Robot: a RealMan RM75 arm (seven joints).
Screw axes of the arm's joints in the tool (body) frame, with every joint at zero. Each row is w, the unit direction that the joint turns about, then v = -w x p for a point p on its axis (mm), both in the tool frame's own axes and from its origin. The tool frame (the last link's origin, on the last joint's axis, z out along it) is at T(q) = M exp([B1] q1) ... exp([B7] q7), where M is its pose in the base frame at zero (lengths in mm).
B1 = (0, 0, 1, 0, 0, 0)
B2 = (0, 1, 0, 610, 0, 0)
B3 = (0, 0, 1, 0, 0, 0)
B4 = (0, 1, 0, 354, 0, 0)
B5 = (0, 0, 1, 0, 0, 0)
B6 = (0, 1, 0, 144, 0, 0)
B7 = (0, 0, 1, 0, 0, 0)
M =
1 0 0 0
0 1 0 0
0 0 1 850.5
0 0 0 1
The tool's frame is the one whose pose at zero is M.
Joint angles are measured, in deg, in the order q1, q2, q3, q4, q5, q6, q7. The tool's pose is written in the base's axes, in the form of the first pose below.
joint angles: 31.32, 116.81, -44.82, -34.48, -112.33, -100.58, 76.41
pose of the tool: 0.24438 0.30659 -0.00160 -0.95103 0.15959 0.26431 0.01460
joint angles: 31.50, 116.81, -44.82, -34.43, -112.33, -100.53, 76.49
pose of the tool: 0.24353 0.30736 -0.00174 -0.95110 0.15921 0.26431 0.01416
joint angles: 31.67, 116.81, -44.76, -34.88, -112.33, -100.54, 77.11
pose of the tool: 0.24214 0.30901 -0.00050 -0.95117 0.16001 0.26354 0.01469
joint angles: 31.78, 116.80, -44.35, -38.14, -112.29, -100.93, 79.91
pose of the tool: 0.23744 0.31525 0.00882 -0.95227 0.16029 0.25880 0.02270
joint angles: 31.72, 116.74, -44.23, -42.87, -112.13, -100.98, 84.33
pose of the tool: 0.23147 0.32323 0.02174 -0.95353 0.16556 0.24916 0.03602
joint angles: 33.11, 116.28, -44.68, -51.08, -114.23, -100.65, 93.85
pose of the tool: 0.21617 0.33967 0.04248 -0.95915 0.18143 0.21077 0.05186
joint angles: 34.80, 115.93, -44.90, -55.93, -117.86, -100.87, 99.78
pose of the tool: 0.20590 0.34932 0.05336 -0.96462 0.19170 0.17093 0.05951
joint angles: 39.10, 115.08, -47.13, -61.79, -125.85, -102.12, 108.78
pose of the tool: 0.18578 0.36382 0.06301 -0.97347 0.20420 0.08341 0.06089
